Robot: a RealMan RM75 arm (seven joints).
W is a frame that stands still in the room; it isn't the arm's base.
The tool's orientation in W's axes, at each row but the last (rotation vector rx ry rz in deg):
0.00 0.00 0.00
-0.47 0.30 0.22
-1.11 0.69 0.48
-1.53 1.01 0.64
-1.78 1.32 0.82
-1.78 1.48 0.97
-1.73 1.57 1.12
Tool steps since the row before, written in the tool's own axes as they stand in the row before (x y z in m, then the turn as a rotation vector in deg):
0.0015 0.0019 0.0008 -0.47 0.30 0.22
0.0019 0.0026 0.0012 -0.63 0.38 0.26
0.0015 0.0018 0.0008 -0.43 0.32 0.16
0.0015 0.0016 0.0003 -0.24 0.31 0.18
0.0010 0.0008 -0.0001 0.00 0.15 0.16
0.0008 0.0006 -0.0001 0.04 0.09 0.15
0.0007 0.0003 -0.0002 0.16 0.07 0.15
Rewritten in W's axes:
0.0015 0.0019 0.0008 -0.47 0.30 0.22
0.0019 0.0026 0.0012 -0.63 0.38 0.26
0.0015 0.0018 0.0007 -0.43 0.32 0.16
0.0015 0.0016 0.0002 -0.24 0.31 0.18
0.0010 0.0008 -0.0001 0.00 0.15 0.16
0.0008 0.0006 -0.0001 0.04 0.10 0.15
0.0007 0.0003 -0.0002 0.16 0.08 0.14

